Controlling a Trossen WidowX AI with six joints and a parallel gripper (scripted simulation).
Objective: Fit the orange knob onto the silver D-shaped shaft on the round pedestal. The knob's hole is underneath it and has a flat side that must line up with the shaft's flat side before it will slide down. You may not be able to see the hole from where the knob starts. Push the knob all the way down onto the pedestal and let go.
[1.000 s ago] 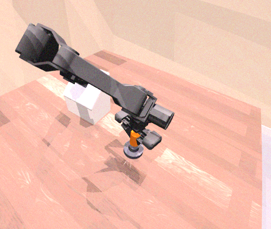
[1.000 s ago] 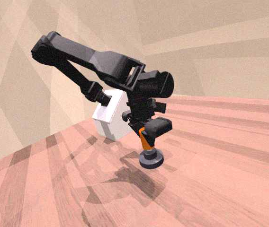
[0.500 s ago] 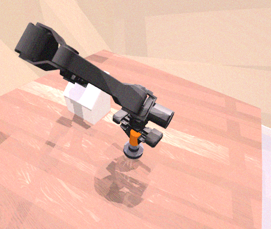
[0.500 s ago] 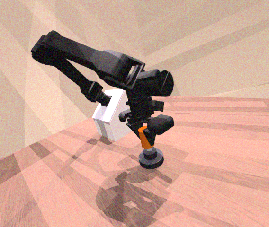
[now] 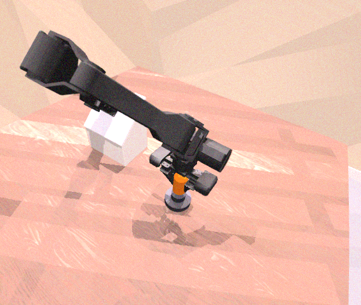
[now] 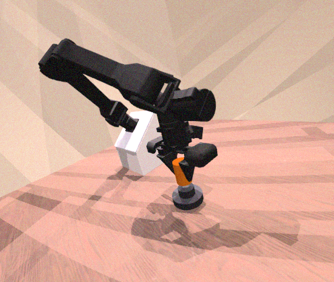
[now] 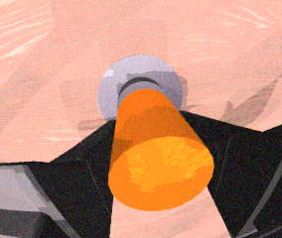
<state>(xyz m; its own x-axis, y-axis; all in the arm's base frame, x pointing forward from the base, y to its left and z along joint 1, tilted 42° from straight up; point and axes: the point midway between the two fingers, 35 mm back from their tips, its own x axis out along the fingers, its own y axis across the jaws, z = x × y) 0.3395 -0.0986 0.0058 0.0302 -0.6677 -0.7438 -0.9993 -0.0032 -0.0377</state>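
Now: the orange knob 30 mm above my gripper tip. The rest, counted from my gripper tip: round pedestal (40 mm below).
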